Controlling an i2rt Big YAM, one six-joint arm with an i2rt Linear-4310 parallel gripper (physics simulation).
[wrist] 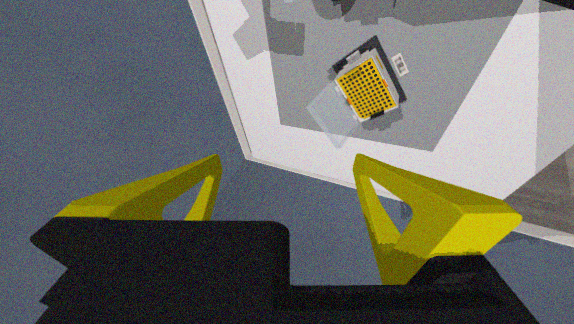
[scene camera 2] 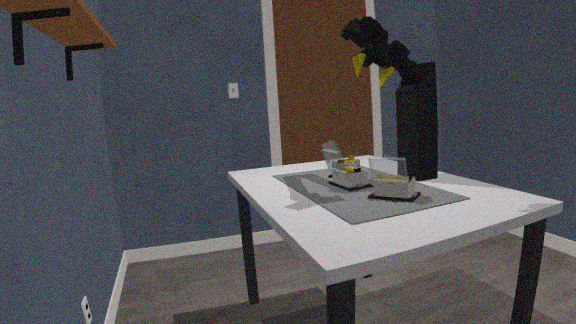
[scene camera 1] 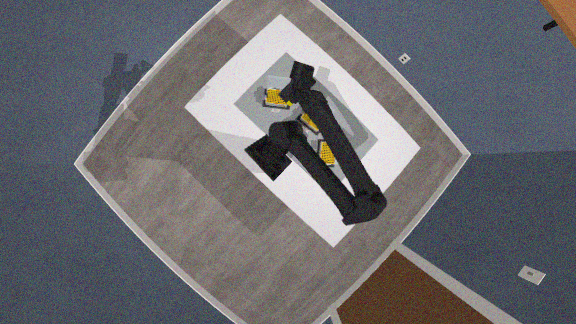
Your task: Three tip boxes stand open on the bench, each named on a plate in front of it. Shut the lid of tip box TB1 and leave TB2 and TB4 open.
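Frame: origin at the arm's base, x up, y back, z right, level; millimetres.
Seen in the pictures: gripper, fingertip midpoint: (wrist: 287, 161) (scene camera 2: 369, 81); arm's base at its link origin: (scene camera 2: 414, 75) (scene camera 1: 269, 156).
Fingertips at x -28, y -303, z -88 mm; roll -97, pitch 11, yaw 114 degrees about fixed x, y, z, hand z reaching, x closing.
Note:
Offsets run from my fingertips to a thing's top centre. "*": to the spot under its first point. Level surfaces: height alone.
TB1 @[dy +16, dx -316, dz -104 mm] (scene camera 1: 275, 98) (scene camera 2: 395, 188) (wrist: 367, 91) is a white tip box with a yellow perforated rack, near one end of the grey mat. Its clear lid @[* dy -48, dx -276, dz -153 mm] (scene camera 2: 389, 167) (wrist: 332, 111) stands open. The name plate @[* dy +72, dx -389, dz -70 mm] (wrist: 399, 65) is too blurred to read. Two more tip boxes, one in the middle (scene camera 1: 309, 122) (scene camera 2: 350, 178) and one at the far end @[* dy +97, dx -333, dz +309 mm] (scene camera 1: 326, 153), are partly hidden by the arm in scene camera 1; which is TB2 or TB4 I cannot tell. A raised clear lid @[* dy -94, dx -245, dz +133 mm] (scene camera 2: 330, 150) shows there. My gripper (scene camera 2: 370, 79) (wrist: 287, 161) is open and empty, high above the boxes.
The grey mat @[dx -390 mm] (scene camera 1: 250, 102) (scene camera 2: 352, 212) (wrist: 425, 120) lies on the white table @[dx -393 mm] (scene camera 1: 332, 225) (scene camera 2: 320, 240) (wrist: 227, 55). The black arm (scene camera 1: 340, 135) spans over the boxes. Its black pedestal (scene camera 1: 270, 157) (scene camera 2: 417, 125) stands at one table side. A wall shelf (scene camera 2: 65, 25) is well away.

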